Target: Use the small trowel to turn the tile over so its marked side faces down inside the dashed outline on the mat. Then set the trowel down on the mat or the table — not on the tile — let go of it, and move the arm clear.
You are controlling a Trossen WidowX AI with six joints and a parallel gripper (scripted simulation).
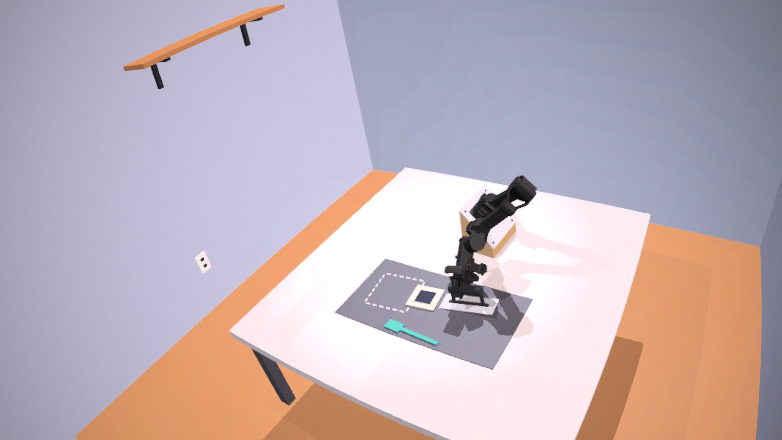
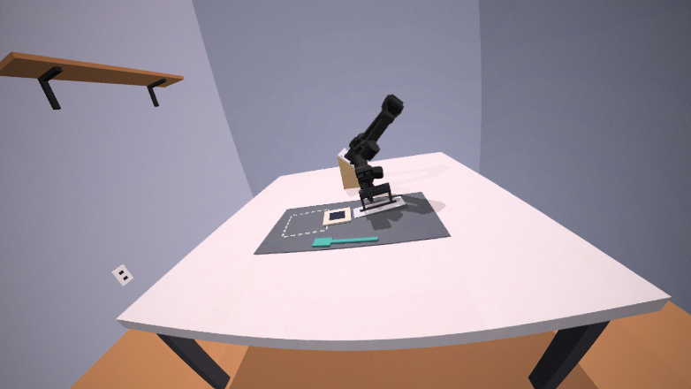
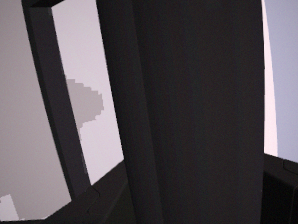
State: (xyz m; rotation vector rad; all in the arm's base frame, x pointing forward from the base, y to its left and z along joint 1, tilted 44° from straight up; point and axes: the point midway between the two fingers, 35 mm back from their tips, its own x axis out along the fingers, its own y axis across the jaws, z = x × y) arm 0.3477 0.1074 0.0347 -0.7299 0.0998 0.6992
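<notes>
Now: the grey mat 30 mm ahead of my gripper tip, 100 mm to the right of it and 80 mm below it. From my gripper tip the other things lie so: tile: 140 mm to the right, 50 mm below; then teal trowel: 170 mm ahead, 110 mm to the right, 50 mm below.
</notes>
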